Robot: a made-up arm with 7 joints. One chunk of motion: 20 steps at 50 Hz.
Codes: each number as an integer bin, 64 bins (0 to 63) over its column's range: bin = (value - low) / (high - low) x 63, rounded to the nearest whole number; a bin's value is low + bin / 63 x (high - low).
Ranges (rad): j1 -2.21..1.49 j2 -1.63..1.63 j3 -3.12..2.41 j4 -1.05..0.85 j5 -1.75..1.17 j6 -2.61..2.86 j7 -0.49..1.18
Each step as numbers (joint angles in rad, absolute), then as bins.
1 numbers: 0.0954 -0.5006 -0.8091 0.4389 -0.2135 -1.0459 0.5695
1 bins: 39 22 26 49 33 18 40
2 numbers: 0.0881 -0.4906 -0.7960 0.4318 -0.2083 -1.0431 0.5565
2 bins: 39 22 26 49 33 18 39
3 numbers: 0.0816 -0.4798 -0.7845 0.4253 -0.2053 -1.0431 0.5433
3 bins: 39 22 27 49 33 18 39
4 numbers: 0.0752 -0.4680 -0.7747 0.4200 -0.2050 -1.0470 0.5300
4 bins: 39 22 27 49 33 18 38
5 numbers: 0.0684 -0.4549 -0.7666 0.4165 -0.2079 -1.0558 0.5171
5 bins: 39 23 27 49 33 18 38
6 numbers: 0.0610 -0.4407 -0.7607 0.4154 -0.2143 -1.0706 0.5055
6 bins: 39 23 27 49 33 18 38
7 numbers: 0.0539 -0.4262 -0.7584 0.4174 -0.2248 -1.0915 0.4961
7 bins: 39 23 27 49 33 17 37
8 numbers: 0.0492 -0.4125 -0.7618 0.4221 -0.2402 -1.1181 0.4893
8 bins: 38 24 27 49 33 17 37
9 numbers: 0.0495 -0.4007 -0.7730 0.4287 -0.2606 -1.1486 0.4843
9 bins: 38 24 27 49 32 17 37
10 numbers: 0.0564 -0.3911 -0.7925 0.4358 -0.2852 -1.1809 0.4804
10 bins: 39 24 27 49 32 16 37
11 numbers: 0.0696 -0.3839 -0.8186 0.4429 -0.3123 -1.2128 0.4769
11 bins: 39 24 26 50 31 16 36
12 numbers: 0.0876 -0.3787 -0.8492 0.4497 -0.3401 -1.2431 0.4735
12 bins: 39 24 26 50 30 16 36
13 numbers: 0.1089 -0.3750 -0.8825 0.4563 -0.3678 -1.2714 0.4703
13 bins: 39 24 25 50 30 15 36
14 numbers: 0.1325 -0.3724 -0.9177 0.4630 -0.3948 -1.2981 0.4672
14 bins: 40 24 25 50 29 15 36
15 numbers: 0.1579 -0.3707 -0.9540 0.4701 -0.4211 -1.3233 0.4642
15 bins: 40 24 25 50 29 15 36
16 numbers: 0.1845 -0.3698 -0.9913 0.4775 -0.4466 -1.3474 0.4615
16 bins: 41 24 24 51 28 15 36
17 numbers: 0.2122 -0.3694 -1.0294 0.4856 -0.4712 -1.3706 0.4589
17 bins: 41 24 24 51 28 14 36
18 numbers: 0.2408 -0.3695 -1.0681 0.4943 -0.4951 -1.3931 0.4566
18 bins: 42 24 23 51 27 14 36
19 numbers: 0.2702 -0.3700 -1.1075 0.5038 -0.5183 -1.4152 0.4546
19 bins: 42 24 23 52 27 14 36
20 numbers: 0.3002 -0.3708 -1.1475 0.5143 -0.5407 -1.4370 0.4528
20 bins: 43 24 22 52 26 14 36
